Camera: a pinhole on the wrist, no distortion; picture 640 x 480 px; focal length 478.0 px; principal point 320.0 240.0 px. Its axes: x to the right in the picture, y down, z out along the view. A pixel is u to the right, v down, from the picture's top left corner.
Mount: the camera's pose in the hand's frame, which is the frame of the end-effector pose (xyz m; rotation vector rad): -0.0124 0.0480 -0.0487 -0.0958 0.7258 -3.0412
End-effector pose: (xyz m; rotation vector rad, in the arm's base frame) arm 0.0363 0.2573 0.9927 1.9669 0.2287 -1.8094
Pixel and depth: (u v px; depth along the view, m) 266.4 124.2 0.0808
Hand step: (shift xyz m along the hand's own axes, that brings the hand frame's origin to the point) 0.0017 0.0293 0.0316
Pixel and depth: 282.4 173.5 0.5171
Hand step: 0.0607 -0.1198 0.4419
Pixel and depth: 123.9 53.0 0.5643
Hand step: 0.2543 -0.0030 0.5404
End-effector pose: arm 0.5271 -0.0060 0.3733 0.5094 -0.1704 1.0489
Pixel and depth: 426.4 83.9 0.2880
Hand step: -0.0582 0.0004 0.2538
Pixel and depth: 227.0 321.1 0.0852
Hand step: 0.0095 -0.0028 0.0197
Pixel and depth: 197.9 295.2 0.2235
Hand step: 0.0586 -0.0742 0.1354
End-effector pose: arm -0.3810 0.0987 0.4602 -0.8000 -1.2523 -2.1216
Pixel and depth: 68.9 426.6 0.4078
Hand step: 0.2268 -0.2720 0.2305
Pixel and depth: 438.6 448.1 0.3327
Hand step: -0.0741 -0.2335 0.1868
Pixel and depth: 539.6 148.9 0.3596
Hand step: -0.1547 -0.0575 0.3118
